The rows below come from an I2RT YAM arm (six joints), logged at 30 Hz.
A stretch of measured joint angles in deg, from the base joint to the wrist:
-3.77 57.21 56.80 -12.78 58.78 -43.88
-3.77 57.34 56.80 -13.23 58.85 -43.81
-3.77 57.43 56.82 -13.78 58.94 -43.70
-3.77 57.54 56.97 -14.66 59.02 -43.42
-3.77 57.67 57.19 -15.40 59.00 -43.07
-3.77 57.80 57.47 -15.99 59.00 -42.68
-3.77 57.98 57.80 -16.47 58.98 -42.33
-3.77 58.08 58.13 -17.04 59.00 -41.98
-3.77 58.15 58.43 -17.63 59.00 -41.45
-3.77 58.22 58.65 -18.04 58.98 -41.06
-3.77 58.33 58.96 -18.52 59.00 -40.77
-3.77 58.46 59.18 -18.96 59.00 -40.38
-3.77 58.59 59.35 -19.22 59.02 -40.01
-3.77 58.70 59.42 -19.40 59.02 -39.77
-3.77 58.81 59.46 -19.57 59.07 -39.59
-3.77 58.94 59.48 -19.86 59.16 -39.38
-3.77 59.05 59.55 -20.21 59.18 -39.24
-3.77 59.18 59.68 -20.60 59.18 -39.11
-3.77 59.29 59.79 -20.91 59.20 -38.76
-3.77 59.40 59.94 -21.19 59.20 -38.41
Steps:
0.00 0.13 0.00 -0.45 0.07 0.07
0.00 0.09 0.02 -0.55 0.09 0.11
0.00 0.11 0.15 -0.88 0.08 0.28
0.00 0.13 0.22 -0.74 -0.02 0.35
0.00 0.13 0.28 -0.59 0.00 0.39
0.00 0.18 0.33 -0.48 -0.02 0.35
0.00 0.10 0.33 -0.57 0.02 0.35
0.00 0.07 0.30 -0.59 0.00 0.53
0.00 0.07 0.22 -0.41 -0.02 0.39
0.00 0.11 0.31 -0.48 0.02 0.29
0.00 0.13 0.22 -0.44 0.00 0.39
0.00 0.13 0.17 -0.26 0.02 0.37
0.00 0.11 0.07 -0.18 0.00 0.24
0.00 0.11 0.04 -0.17 0.05 0.18
0.00 0.13 0.02 -0.29 0.09 0.21
0.00 0.11 0.07 -0.35 0.02 0.14
0.00 0.13 0.13 -0.39 0.00 0.13
0.00 0.11 0.11 -0.31 0.02 0.35
0.00 0.11 0.15 -0.28 0.00 0.35

